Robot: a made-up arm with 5 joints. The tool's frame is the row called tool.
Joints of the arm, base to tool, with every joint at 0 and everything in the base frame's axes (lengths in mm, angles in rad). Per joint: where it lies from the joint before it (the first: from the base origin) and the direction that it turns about. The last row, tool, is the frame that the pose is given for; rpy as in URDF.
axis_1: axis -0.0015 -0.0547 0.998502 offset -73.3 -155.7 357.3
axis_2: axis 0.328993 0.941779 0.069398 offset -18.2 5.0 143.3
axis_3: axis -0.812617 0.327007 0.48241 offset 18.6 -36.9 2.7
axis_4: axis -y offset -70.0 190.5 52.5
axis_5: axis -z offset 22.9 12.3 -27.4
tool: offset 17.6 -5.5 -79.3 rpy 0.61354 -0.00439 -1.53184
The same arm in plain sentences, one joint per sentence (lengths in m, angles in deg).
The arm has five revolute joints in a row. What follows holds with every joint at zero, and every direction is one of the base frame's. The first joint lies 0.0733 m along -x and 0.1557 m along -y and 0.3573 m along +z from the base frame's origin and turns about the direction (-0.0015, -0.0547, 0.998502). The second joint lies 0.0182 m along -x and 0.005 m along +y and 0.1433 m along +z from the first joint and turns about the direction (0.328993, 0.941779, 0.069398). The third joint lies 0.0186 m along +x and 0.0369 m along -y and 0.0027 m along +z from the second joint and turns about the direction (-0.812617, 0.327007, 0.48241). The fourth joint lies 0.07 m along -x and 0.1905 m along +y and 0.0525 m along +z from the third joint and turns about -y. The fifth joint lies 0.0229 m along +x and 0.0123 m along +y and 0.0274 m along -z from the fourth joint and turns about -z. The tool frame, which is the frame that the pose is given for, lies 0.0176 m along +x and 0.0055 m along -y and 0.0793 m along -z from the fifth joint; its axes are the base frame's turned by roll 35.15, pitch -0.25 and yaw -87.77 deg (as in URDF: about the fixed x, then y, then z).
